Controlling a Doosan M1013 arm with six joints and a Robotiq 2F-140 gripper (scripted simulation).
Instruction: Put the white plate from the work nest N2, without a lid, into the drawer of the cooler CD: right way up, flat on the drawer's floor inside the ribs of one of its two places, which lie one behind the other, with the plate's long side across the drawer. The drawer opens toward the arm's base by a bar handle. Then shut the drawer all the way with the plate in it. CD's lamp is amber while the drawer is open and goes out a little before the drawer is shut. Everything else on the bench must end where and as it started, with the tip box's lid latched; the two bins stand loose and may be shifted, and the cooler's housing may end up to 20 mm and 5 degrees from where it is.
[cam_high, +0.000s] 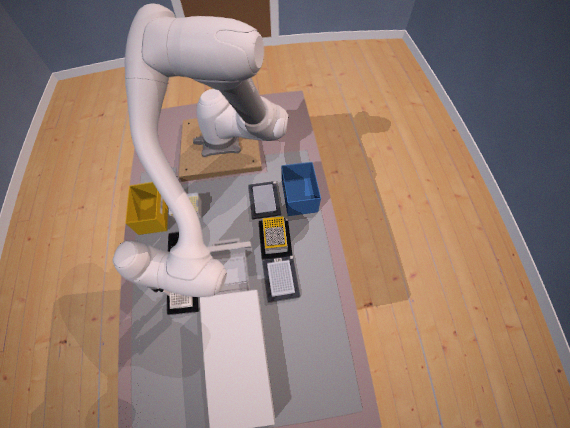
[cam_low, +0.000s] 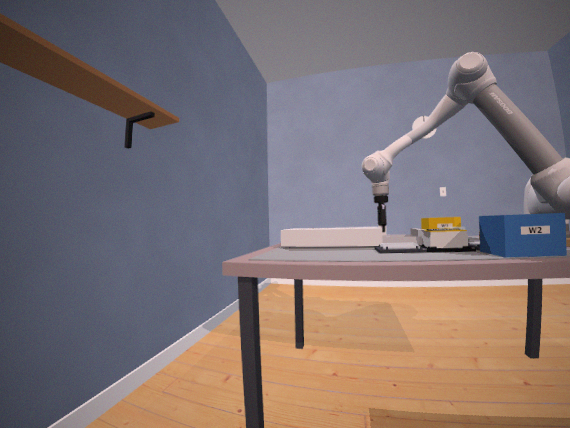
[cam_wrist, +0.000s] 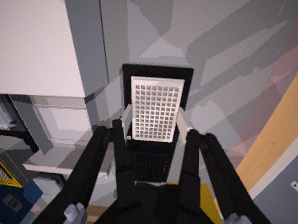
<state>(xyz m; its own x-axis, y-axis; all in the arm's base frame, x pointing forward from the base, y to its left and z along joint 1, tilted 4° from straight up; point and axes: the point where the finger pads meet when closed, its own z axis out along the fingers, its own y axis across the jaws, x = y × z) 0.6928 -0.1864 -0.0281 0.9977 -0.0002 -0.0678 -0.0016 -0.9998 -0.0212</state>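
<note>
My gripper is now 40 mm above the black nest N2. Also, from my hand: drawer 20 mm behind, 190 mm to the left, 20 mm below; black plate 170 mm behind, 30 mm below; white plate 20 mm below.
</note>
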